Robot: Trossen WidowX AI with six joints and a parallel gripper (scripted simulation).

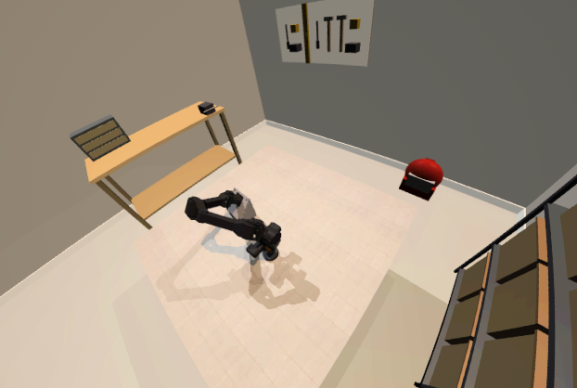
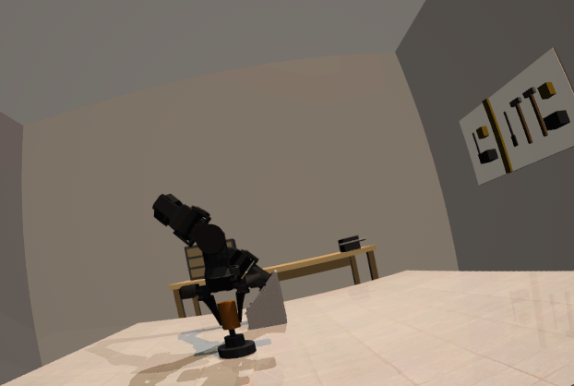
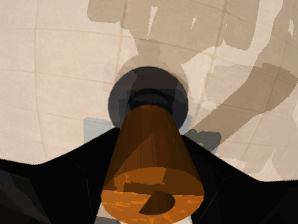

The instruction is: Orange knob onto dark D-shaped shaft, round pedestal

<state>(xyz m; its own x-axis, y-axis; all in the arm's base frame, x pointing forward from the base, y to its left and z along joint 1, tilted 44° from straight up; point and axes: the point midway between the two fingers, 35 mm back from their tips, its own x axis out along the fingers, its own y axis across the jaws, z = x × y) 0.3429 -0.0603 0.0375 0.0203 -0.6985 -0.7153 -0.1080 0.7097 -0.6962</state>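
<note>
Now: gripper tip 2 cm below the orange knob. From my gripper tip the other things lie so: short shaft (4 cm below).
</note>
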